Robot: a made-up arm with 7 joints.
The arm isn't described. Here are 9 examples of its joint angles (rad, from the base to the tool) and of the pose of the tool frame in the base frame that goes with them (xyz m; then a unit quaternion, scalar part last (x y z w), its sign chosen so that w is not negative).
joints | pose
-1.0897 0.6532 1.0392 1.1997 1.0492 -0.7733 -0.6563 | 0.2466 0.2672 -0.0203 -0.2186 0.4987 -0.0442 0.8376
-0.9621 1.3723 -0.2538 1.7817 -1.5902 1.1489 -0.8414 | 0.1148 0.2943 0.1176 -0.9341 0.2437 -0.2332 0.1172
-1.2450 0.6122 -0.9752 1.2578 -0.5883 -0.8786 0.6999 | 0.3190 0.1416 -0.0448 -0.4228 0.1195 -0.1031 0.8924
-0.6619 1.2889 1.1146 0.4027 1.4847 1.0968 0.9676 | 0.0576 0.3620 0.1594 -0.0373 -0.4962 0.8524 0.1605
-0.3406 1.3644 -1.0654 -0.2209 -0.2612 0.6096 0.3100 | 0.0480 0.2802 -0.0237 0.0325 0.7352 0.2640 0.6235
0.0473 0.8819 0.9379 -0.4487 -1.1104 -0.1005 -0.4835 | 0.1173 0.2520 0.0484 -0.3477 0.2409 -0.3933 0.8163
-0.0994 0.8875 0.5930 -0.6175 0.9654 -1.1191 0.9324 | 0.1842 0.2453 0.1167 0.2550 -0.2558 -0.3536 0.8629
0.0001 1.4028 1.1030 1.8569 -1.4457 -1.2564 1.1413 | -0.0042 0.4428 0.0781 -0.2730 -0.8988 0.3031 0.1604
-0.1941 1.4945 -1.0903 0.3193 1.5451 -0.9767 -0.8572 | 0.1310 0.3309 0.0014 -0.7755 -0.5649 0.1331 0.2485
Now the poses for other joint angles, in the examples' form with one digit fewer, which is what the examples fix.
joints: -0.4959 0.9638 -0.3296 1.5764 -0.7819 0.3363 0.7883
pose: 0.048 0.268 -0.084 -0.431 0.171 0.809 0.360
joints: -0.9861 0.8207 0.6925 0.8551 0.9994 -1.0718 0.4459
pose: 0.273 0.325 0.055 -0.084 -0.056 0.020 0.995
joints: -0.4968 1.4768 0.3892 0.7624 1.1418 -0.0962 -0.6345
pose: 0.077 0.389 0.212 0.118 0.527 0.636 0.550
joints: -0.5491 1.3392 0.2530 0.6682 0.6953 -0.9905 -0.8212
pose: 0.165 0.406 0.159 0.362 0.629 0.154 0.670
